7 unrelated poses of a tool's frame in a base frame.
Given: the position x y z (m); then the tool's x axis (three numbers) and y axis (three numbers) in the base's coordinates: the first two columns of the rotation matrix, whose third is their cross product.
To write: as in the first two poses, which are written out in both.
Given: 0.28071 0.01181 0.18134 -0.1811 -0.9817 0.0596 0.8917 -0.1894 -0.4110
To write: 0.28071 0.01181 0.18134; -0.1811 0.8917 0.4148; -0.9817 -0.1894 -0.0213; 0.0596 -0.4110 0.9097
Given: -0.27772 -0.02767 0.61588 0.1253 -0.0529 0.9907 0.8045 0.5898 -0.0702
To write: -0.27772 -0.02767 0.61588; 0.1253 0.8045 -0.5806; -0.0529 0.5898 0.8058; 0.9907 -0.0702 0.1165
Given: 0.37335 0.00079 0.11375 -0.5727 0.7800 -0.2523 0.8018 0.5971 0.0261
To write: 0.37335 0.00079 0.11375; -0.5727 0.8018 0.1710; 0.7800 0.5971 -0.1873; -0.2523 0.0261 -0.9674
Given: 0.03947 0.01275 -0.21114 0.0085 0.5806 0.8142 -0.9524 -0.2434 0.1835
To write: 0.03947 0.01275 -0.21114; 0.0085 -0.9524 0.3047; 0.5806 -0.2434 -0.7770; 0.8142 0.1835 0.5509
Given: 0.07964 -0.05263 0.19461 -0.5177 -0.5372 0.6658 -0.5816 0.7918 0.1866
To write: 0.07964 -0.05263 0.19461; -0.5177 -0.5816 -0.6274; -0.5372 0.7918 -0.2906; 0.6658 0.1866 -0.7224
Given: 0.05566 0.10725 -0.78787 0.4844 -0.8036 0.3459 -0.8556 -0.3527 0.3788
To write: 0.05566 0.10725 -0.78787; 0.4844 -0.8556 -0.1824; -0.8036 -0.3527 -0.4794; 0.3459 0.3788 -0.8584
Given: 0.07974 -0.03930 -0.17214 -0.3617 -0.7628 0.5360 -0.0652 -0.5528 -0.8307
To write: 0.07974 -0.03930 -0.17214; -0.3617 -0.0652 0.9300; -0.7628 -0.5528 -0.3354; 0.5360 -0.8307 0.1502
